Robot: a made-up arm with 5 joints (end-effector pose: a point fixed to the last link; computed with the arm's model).
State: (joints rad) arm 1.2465 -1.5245 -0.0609 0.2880 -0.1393
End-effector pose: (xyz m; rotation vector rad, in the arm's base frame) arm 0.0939 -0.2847 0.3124 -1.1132 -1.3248 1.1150
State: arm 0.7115 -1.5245 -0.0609 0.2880 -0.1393
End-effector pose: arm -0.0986 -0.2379 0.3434 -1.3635 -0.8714 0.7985
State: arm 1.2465 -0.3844 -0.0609 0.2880 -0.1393
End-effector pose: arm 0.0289 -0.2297 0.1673 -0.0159 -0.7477 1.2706
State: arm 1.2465 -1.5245 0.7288 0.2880 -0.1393
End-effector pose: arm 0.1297 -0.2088 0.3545 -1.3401 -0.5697 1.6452
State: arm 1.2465 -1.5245 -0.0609 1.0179 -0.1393
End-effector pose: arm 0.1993 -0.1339 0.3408 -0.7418 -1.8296 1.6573
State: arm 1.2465 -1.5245 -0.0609 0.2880 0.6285
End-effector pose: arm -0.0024 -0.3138 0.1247 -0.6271 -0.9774 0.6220
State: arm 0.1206 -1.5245 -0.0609 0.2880 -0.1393
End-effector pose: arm -0.2486 -0.0805 0.3825 -1.5396 -0.3534 0.4255
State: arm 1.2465 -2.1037 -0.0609 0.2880 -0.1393
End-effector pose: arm 0.0583 -0.2898 0.3938 -1.6899 -1.5518 0.9017
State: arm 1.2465 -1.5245 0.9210 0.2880 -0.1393
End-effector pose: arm 0.1414 -0.1885 0.3540 -1.3734 -0.3631 1.7512
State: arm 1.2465 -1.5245 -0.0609 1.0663 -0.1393
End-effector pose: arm 0.2020 -0.1217 0.3425 -0.7106 -1.8610 1.6923
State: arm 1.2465 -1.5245 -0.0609 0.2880 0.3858
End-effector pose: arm 0.0372 -0.3196 0.1807 -0.7789 -1.0919 0.7759
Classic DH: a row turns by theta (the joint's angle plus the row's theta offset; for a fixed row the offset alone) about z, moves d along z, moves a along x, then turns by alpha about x. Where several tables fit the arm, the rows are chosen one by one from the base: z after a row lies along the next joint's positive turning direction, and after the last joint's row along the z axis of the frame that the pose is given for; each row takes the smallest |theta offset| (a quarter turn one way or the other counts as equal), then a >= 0, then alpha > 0; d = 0 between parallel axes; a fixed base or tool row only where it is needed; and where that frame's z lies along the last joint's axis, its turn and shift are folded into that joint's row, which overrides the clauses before.
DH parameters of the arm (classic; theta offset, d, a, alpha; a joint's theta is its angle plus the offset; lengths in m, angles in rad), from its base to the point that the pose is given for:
base (fixed): 0.8129 0.3516 0.1275 0.1781
joint 1: 0.7658 0.0172 0.0255 1.4417
joint 2: -0.4012 -0.2613 0.116 -1.4323
joint 3: -1.4312 0.0779 0.04 1.6897
joint 4: 0.8376 0.0269 0.0145 2.1892
joint 5: 1.0648 -0.3301 -0.1085 2.3676
tool (fixed): 0.6813 -0.376 0 0

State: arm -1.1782 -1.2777 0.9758 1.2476 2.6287
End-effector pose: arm 0.1959 0.5388 0.3812 0.7804 1.1332 -2.1981
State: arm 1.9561 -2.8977 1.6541 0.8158 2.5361
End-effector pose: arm 0.1168 -0.0648 0.0062 -0.4638 -0.5434 -0.8156
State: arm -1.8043 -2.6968 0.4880 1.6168 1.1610
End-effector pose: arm -0.0465 0.4957 0.4999 -0.8726 1.5658 -0.9684
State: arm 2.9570 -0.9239 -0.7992 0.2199 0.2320
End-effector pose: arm 0.4234 0.0889 0.0504 1.1183 -1.2265 1.7086
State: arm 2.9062 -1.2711 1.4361 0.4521 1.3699
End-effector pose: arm 0.4531 -0.1293 0.2940 -1.2570 -0.7946 1.9066
